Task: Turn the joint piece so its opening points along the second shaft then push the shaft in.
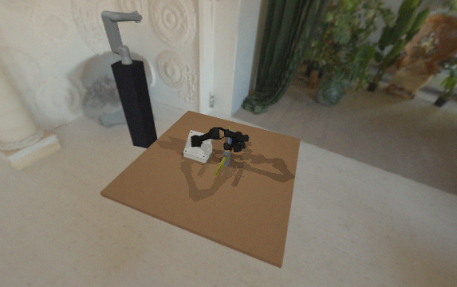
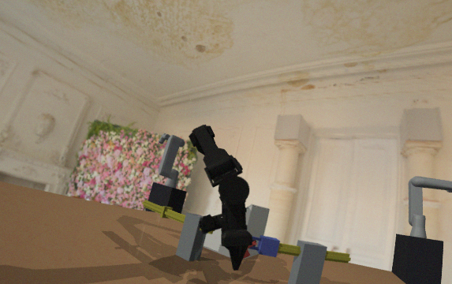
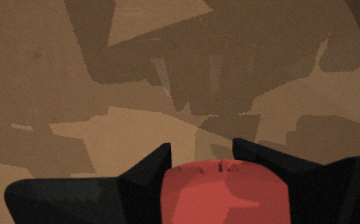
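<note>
The red joint piece is 50 mm above my gripper tip.
</note>
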